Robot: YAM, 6 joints.
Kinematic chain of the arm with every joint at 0, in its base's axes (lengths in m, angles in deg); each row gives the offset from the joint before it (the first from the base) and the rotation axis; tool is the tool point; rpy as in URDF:
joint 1: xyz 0 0 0.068 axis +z
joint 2: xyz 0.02 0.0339 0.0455 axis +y
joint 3: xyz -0.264 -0.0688 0 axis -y
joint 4: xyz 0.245 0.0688 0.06 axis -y
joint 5: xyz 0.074 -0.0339 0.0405 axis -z
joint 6: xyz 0.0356 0 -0.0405 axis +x
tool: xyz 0 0 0 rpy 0 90 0
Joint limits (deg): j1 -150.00..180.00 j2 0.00..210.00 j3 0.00..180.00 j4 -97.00..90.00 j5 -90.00..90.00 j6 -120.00..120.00
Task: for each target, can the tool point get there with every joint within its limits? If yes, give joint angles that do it. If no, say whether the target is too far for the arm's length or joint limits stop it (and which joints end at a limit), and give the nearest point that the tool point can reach.
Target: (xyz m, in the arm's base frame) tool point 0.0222 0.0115 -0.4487
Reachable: no: joint limits stop it (at a limit: joint 2) | nearest point 0.0726 0.0376 -0.3396 | short by 0.123 m
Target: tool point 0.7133 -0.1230 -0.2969
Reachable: no: too far | nearest point 0.5527 -0.0953 -0.2014 | short by 0.189 m
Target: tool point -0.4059 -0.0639 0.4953
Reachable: yes | joints 4.56 30.00 157.12 -33.74 61.85 55.92
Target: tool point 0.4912 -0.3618 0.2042
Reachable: yes | joints -35.34 152.14 137.07 0.63 18.04 -6.20
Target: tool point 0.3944 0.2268 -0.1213
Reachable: yes | joints 33.53 166.31 95.90 4.58 54.03 -6.46
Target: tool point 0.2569 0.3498 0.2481
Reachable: yes | joints 53.02 106.52 77.83 -0.65 -8.34 -14.02
